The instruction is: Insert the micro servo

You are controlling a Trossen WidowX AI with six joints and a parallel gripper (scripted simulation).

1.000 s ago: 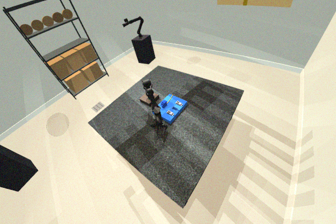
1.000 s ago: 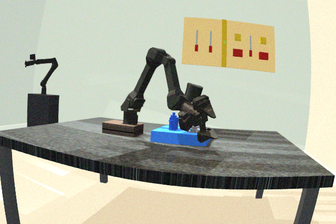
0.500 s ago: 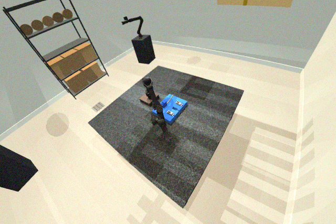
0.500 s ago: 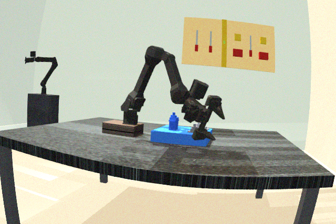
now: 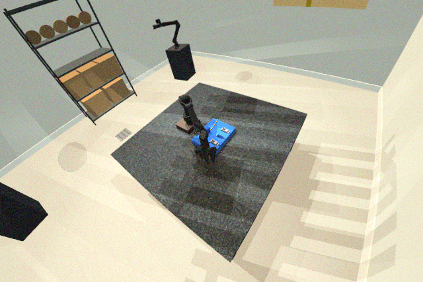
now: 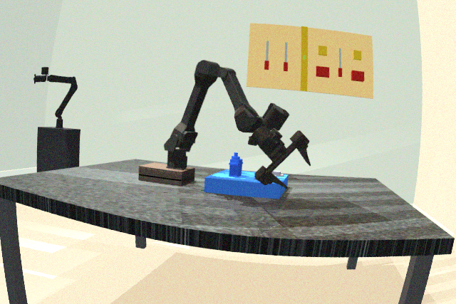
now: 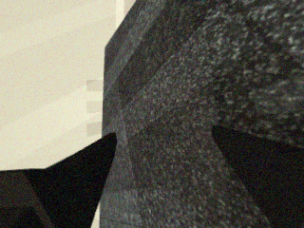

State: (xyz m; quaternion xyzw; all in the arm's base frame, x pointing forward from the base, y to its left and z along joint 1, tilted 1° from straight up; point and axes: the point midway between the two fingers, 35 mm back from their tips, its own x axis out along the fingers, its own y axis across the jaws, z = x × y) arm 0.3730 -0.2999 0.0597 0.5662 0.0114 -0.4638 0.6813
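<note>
The deck lies 29 cm to the left of my gripper tip, 17 cm behind it and 6 cm below it.
</note>
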